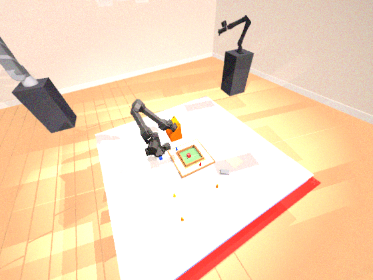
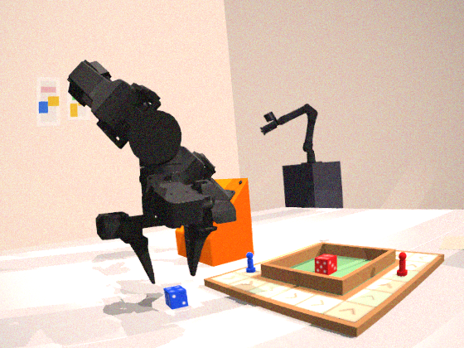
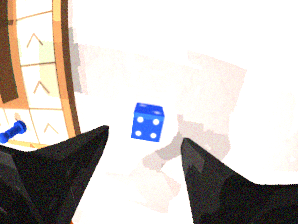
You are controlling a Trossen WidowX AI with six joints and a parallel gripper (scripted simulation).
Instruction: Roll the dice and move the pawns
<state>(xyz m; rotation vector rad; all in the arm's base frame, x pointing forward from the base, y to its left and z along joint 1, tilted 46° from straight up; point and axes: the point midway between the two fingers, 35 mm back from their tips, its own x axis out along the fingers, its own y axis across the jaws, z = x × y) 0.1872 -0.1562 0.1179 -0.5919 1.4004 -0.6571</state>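
Now: the red pawn 200 mm ahead of my gripper tip, 260 mm to the left of it and 10 mm below it. Round my gripper tip: grey block (320 mm ahead, 400 mm to the left, 30 mm below); blue pawn (20 mm behind, 150 mm to the left, 10 mm below).
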